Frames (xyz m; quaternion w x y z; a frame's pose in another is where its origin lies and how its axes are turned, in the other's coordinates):
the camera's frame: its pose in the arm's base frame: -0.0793 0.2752 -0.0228 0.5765 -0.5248 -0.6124 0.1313
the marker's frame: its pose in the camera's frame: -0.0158 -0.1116 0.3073 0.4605 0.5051 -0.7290 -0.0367
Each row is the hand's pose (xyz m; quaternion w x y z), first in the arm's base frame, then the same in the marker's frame.
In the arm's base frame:
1: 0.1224 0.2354 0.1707 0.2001 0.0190 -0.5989 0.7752
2: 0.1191 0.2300 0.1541 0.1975 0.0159 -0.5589 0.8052
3: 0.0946 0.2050 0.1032 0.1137 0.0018 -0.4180 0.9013
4: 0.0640 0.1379 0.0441 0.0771 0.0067 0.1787 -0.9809
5: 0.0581 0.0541 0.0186 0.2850 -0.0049 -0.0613 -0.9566
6: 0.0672 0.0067 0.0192 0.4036 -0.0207 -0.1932 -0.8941
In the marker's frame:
1: -0.3955 -0.3614 0.2008 0.9802 0.0381 0.1940 0.0106
2: -0.3980 -0.3441 0.2043 0.9752 0.0872 0.2031 0.0105
3: -0.3914 -0.2851 0.2215 0.9433 0.2660 0.1872 0.0659
4: -0.3784 -0.2111 0.2788 0.8263 0.5243 0.1030 0.1780
5: -0.3746 -0.1749 0.3587 0.6348 0.7198 -0.0244 0.2800
6: -0.3786 -0.1727 0.4067 0.4947 0.7966 -0.1124 0.3287

